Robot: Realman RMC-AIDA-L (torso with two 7-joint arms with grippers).
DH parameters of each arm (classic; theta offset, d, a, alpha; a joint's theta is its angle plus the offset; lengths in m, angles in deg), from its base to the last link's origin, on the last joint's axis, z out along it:
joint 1: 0 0.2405 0 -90
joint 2: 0 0 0 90
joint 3: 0 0.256 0 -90
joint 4: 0 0 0 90
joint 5: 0 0.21 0 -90
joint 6: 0 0 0 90
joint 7: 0 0.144 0 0
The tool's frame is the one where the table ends.
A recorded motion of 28 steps. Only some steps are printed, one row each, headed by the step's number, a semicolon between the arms.
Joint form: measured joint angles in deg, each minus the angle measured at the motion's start. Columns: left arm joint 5, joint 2, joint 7, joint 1, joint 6, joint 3, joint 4; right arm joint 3, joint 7, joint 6, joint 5, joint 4, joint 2, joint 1.
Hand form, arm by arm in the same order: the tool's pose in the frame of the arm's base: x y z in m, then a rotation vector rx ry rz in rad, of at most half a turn. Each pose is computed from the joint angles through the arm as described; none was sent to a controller.
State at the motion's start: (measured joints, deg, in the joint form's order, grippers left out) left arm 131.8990 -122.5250 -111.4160 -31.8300 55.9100 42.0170 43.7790; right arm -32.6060 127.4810 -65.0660 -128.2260 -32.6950 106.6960 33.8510
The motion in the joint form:
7: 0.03 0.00 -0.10 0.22 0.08 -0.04 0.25; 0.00 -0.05 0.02 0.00 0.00 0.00 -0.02
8: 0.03 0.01 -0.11 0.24 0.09 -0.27 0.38; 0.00 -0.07 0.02 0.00 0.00 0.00 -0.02
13: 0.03 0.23 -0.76 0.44 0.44 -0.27 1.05; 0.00 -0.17 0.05 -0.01 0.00 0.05 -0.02
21: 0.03 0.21 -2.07 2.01 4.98 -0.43 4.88; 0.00 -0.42 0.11 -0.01 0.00 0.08 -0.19
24: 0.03 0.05 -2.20 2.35 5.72 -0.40 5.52; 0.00 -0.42 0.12 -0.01 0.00 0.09 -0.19
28: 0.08 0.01 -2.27 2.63 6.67 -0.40 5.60; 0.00 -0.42 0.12 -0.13 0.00 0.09 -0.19
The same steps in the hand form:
7: -0.3104 0.3821 0.0013 -2.1849 -1.1634 -0.2350; 0.3507 0.3898 0.0992 -1.9122 1.5732 0.4461
8: -0.3107 0.3823 0.0025 -2.1803 -1.1637 -0.2377; 0.3507 0.3898 0.0992 -1.9125 1.5729 0.4459
13: -0.3111 0.3828 0.0066 -2.1722 -1.1666 -0.2410; 0.3506 0.3898 0.0988 -1.9137 1.5716 0.4453
21: -0.3086 0.3759 0.0163 -2.1953 -1.1746 -0.2608; 0.3518 0.3888 0.0986 -1.9135 1.5697 0.4422
24: -0.3081 0.3740 0.0166 -2.2012 -1.1768 -0.2637; 0.3518 0.3888 0.0985 -1.9134 1.5698 0.4423
28: -0.3085 0.3710 0.0152 -2.2132 -1.1875 -0.2643; 0.3520 0.3886 0.0984 -1.9139 1.5698 0.4396

